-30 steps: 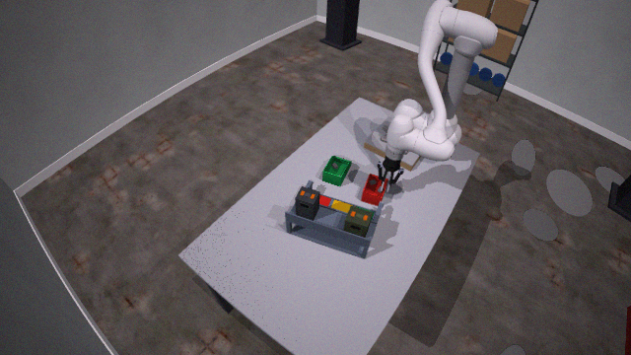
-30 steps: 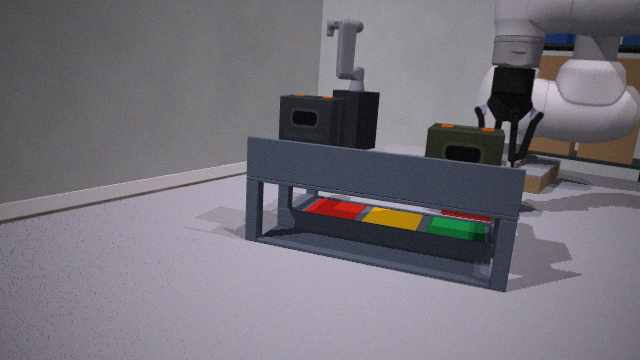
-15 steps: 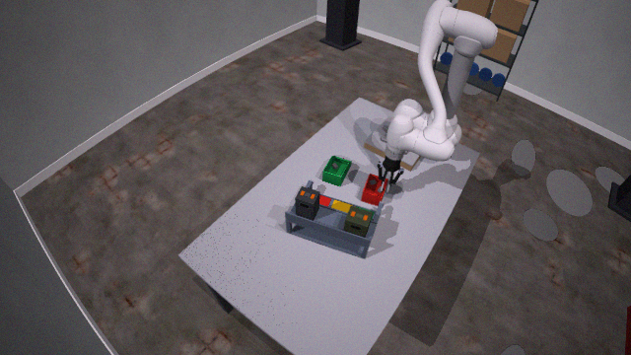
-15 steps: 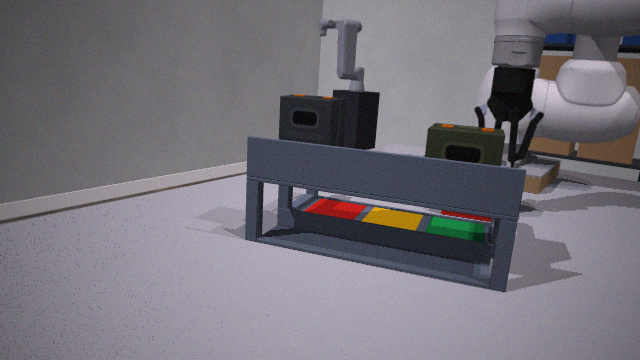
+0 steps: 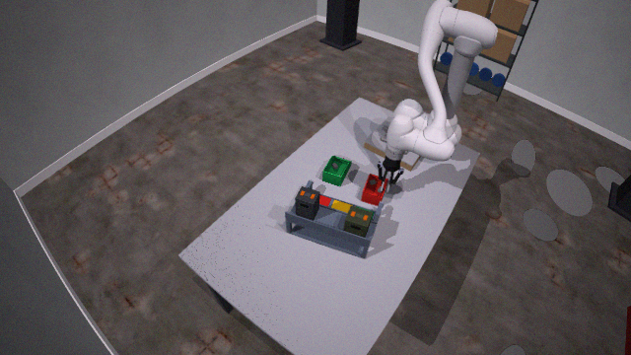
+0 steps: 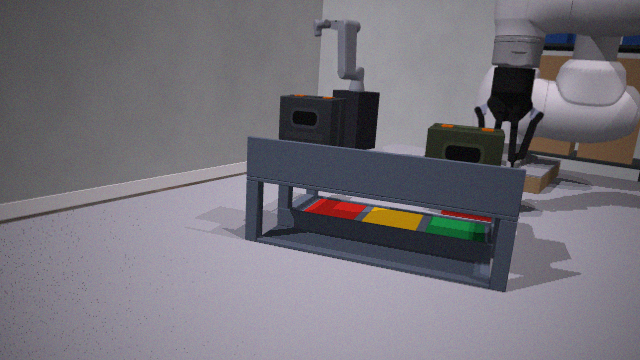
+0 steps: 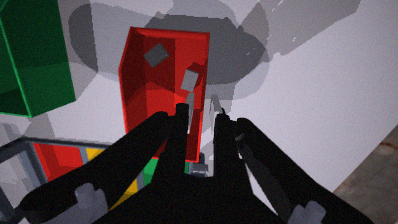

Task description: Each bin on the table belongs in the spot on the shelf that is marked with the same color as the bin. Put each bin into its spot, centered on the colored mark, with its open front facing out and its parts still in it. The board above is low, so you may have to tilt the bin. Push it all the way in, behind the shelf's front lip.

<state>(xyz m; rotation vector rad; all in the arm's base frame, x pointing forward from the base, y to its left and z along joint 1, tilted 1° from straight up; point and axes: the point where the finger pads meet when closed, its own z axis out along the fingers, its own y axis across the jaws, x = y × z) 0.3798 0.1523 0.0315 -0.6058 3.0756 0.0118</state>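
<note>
My hand is 10 mm short of the red bin, 50 mm to the left of it and 40 mm above it. From my hand the other things lie so: olive box 320 mm ahead, 60 mm to the left, 70 mm above; green bin 50 mm ahead, 270 mm to the right, 40 mm below; dark grey box 400 mm ahead, 150 mm to the right, 90 mm above.
</note>
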